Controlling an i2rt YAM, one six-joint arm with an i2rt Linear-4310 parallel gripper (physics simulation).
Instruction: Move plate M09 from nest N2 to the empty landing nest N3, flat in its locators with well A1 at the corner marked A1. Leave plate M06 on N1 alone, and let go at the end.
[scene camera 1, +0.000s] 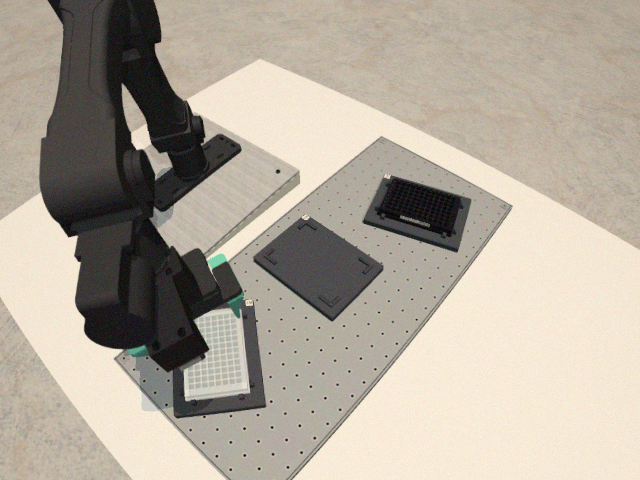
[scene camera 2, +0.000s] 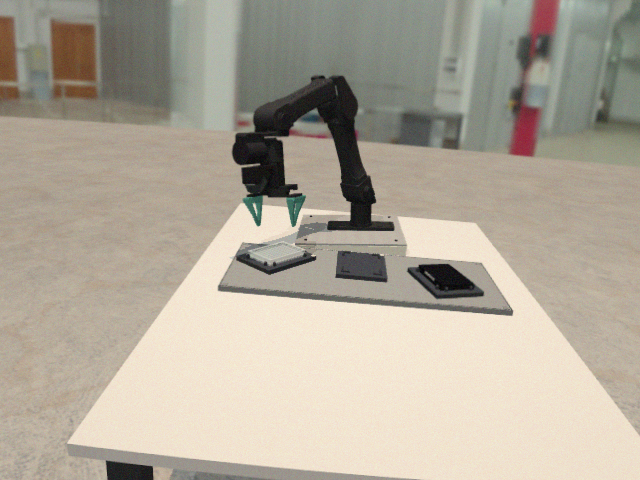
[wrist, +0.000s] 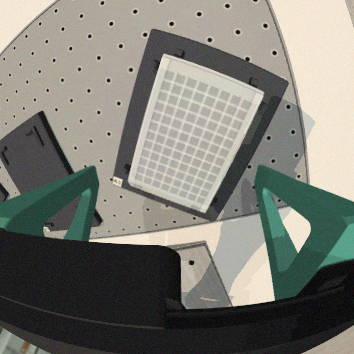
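Note:
A white well plate (scene camera 1: 222, 356) (scene camera 2: 276, 252) (wrist: 192, 140) lies flat on a dark nest (scene camera 1: 256, 361) (scene camera 2: 270, 269) (wrist: 140, 105), inside its corner locators. An A1 tag (wrist: 117, 181) marks a near corner of that nest in the wrist view. The plate's own markings are too small to read. My gripper (scene camera 2: 276, 225) (wrist: 176, 173) is open and empty, clearly above the plate and on its arm-base side. An empty dark nest (scene camera 1: 317, 263) (scene camera 2: 360, 264) (wrist: 30, 165) is in the middle. A black plate (scene camera 1: 423, 204) (scene camera 2: 447, 275) lies on the third nest (scene camera 1: 373, 212). The nest numbers cannot be read.
The nests stand on a grey perforated board (scene camera 1: 310, 372) (scene camera 2: 310, 289) (wrist: 90, 60) on a cream table (scene camera 1: 465, 361) (scene camera 2: 336, 372). The arm's base stands on a raised grey block (scene camera 1: 248, 186) (scene camera 2: 351, 238) behind the board.

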